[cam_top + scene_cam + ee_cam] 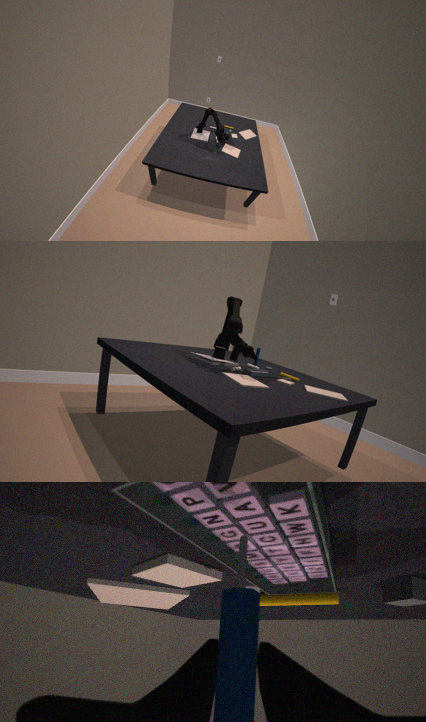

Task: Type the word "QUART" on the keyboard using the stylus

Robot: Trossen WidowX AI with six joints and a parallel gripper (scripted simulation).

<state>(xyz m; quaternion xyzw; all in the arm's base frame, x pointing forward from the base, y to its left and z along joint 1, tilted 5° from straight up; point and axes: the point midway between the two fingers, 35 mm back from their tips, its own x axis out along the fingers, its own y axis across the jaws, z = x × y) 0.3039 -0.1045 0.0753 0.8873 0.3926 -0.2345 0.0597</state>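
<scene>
My gripper tip is now 160 mm short of the white block, 90 mm to the right of it and 80 mm above it. Round my gripper tip: blue stylus (10 mm below); yellow cylinder (100 mm ahead, 260 mm to the left, 80 mm below); grey stylus tip (50 mm below).
</scene>
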